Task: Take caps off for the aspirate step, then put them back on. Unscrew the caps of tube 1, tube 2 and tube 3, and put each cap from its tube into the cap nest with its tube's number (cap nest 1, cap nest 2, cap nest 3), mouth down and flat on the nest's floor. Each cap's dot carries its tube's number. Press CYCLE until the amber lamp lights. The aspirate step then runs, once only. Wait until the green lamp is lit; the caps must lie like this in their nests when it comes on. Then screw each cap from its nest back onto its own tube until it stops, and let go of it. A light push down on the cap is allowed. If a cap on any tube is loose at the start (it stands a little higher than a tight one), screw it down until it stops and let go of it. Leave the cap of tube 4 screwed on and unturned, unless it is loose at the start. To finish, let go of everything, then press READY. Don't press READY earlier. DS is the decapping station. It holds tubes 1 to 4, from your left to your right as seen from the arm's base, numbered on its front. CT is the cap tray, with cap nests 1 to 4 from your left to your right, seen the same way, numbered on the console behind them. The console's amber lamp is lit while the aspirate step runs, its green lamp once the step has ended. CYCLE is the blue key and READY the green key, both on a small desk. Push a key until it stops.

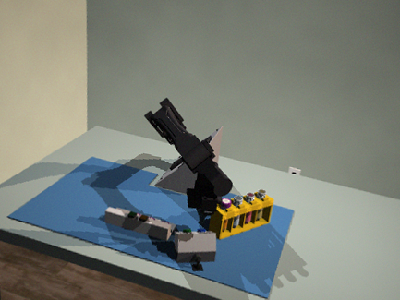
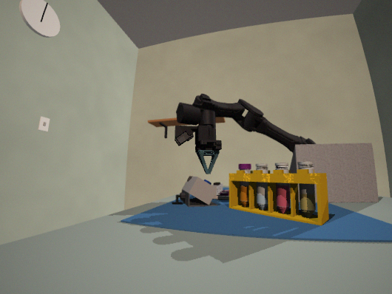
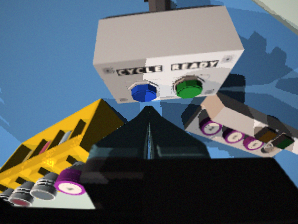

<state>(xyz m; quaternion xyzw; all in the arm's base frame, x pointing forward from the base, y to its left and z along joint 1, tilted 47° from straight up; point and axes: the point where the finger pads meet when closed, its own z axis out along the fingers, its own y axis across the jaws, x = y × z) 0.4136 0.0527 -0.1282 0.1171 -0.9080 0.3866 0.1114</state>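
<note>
Now: hand 3 cm above the blue cycle key and 1 cm to the right of it. Round my hand: green ready key 4 cm to the right, 3 cm below, 2 cm ahead; then small key desk 5 cm below, 2 cm to the right, 2 cm ahead.
</note>
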